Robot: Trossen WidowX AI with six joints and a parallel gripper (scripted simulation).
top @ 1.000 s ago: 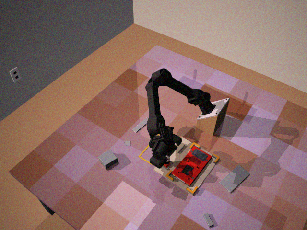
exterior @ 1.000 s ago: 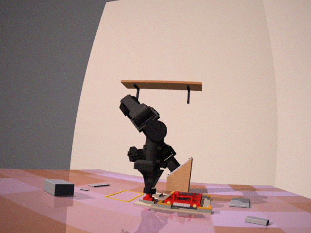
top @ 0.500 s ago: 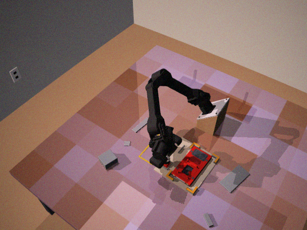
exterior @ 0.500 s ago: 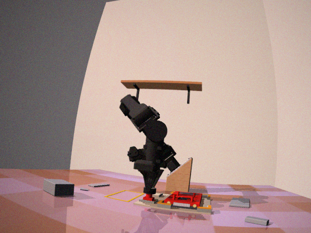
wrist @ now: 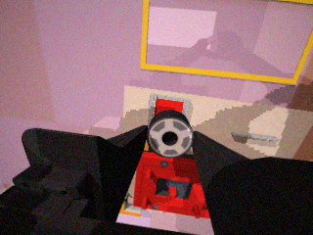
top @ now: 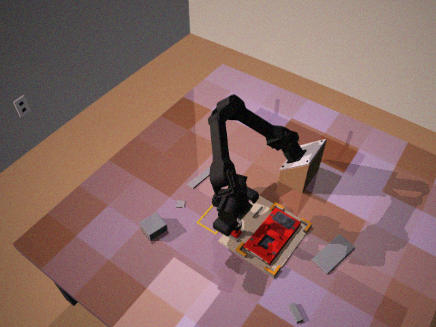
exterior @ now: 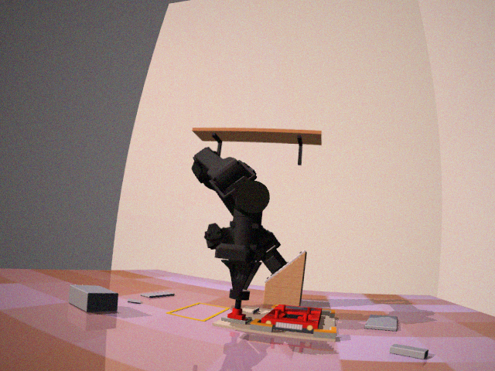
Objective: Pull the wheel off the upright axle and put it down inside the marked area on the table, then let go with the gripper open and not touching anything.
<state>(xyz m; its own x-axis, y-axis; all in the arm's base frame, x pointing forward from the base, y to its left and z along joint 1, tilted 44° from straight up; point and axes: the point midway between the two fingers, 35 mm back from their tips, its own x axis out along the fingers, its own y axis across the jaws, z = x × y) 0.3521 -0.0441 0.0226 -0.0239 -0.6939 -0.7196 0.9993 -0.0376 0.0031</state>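
Now: gripper tip 2 cm above the axle. Round my gripper tip: wheel right at my gripper tip.
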